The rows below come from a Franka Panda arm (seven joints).
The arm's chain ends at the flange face. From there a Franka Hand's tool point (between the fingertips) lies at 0.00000 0.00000 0.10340 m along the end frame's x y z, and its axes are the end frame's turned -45 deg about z.
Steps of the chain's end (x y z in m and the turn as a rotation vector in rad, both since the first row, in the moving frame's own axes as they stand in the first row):
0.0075 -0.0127 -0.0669 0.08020 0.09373 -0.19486
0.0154 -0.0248 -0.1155 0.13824 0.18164 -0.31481
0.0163 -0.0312 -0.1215 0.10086 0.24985 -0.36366
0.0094 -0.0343 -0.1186 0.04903 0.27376 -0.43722
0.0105 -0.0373 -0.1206 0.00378 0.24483 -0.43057
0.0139 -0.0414 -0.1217 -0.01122 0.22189 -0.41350
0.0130 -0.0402 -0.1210 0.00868 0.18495 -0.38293
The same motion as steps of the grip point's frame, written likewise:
0.0270 -0.0039 -0.0677 -0.00957 0.12299 -0.19486
0.0517 -0.0072 -0.1182 -0.03069 0.22619 -0.31481
0.0603 -0.0046 -0.1252 -0.10535 0.24799 -0.36366
0.0570 -0.0069 -0.1225 -0.15891 0.22825 -0.43722
0.0550 -0.0059 -0.1236 -0.17045 0.17579 -0.43057
0.0574 -0.0061 -0.1242 -0.16483 0.14897 -0.41350
0.0538 -0.0094 -0.1227 -0.12464 0.13692 -0.38293

